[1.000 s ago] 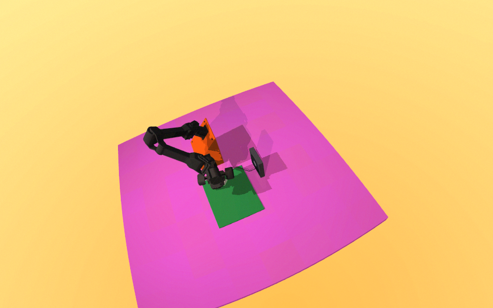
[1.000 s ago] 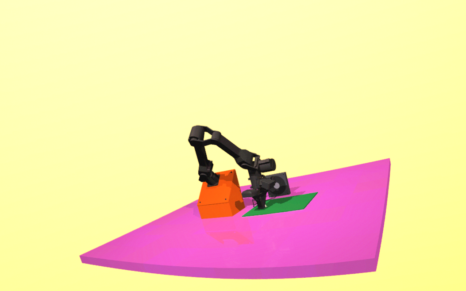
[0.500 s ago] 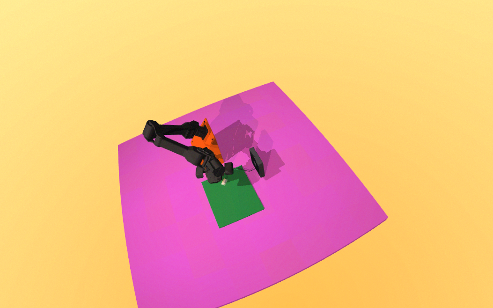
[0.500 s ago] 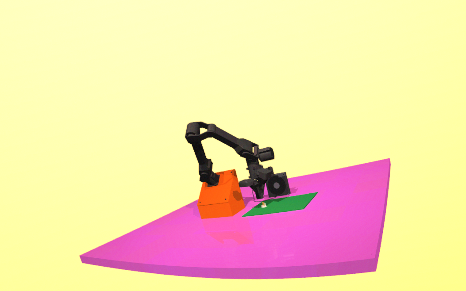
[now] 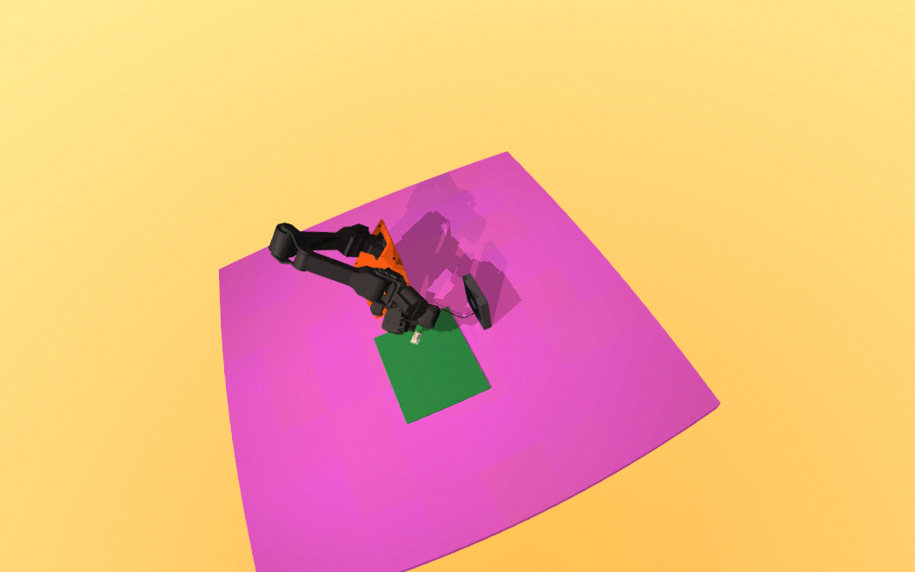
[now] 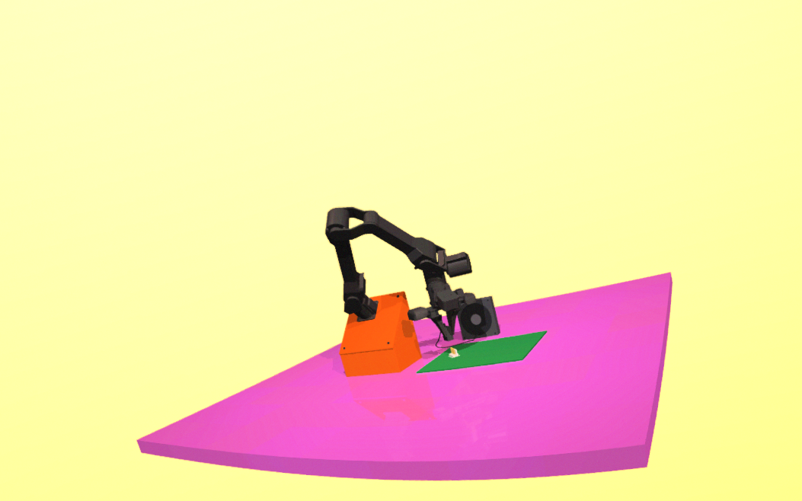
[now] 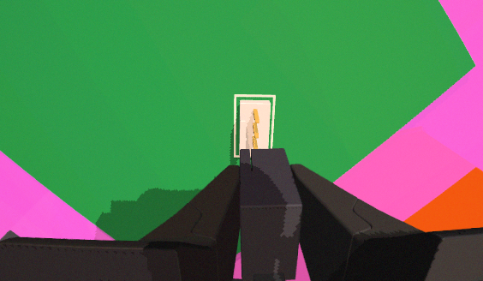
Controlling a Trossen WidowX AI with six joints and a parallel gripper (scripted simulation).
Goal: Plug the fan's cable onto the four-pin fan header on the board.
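My gripper tip is now 10 mm past the dark fan plug, 10 mm to the right of it and 10 mm below it. Also, from my gripper tip: white-framed fan header: 60 mm below; then black fan: 10 mm ahead, 190 mm to the left; then green board: 90 mm ahead, 80 mm below.
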